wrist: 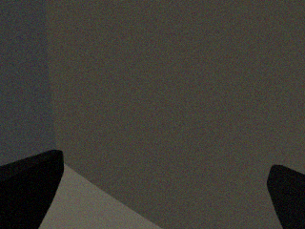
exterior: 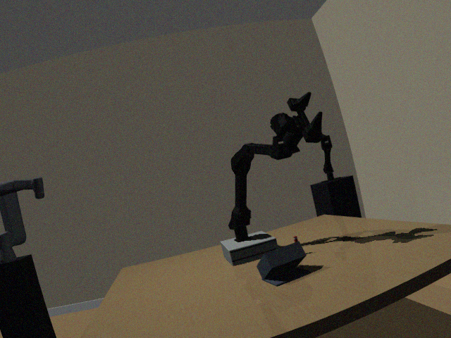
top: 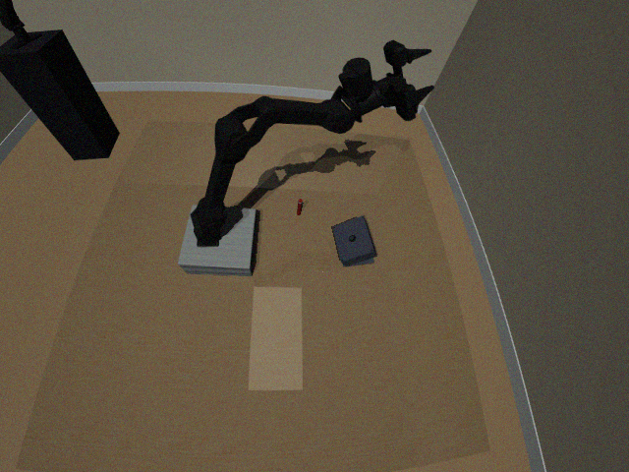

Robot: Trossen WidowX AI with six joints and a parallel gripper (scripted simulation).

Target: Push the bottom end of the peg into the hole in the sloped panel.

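Now: the red round peg 280 mm behind my gripper tip, 50 mm to the right of it and 480 mm below it. Round my gripper tip: sloped panel 110 mm behind, 200 mm to the right, 480 mm below.
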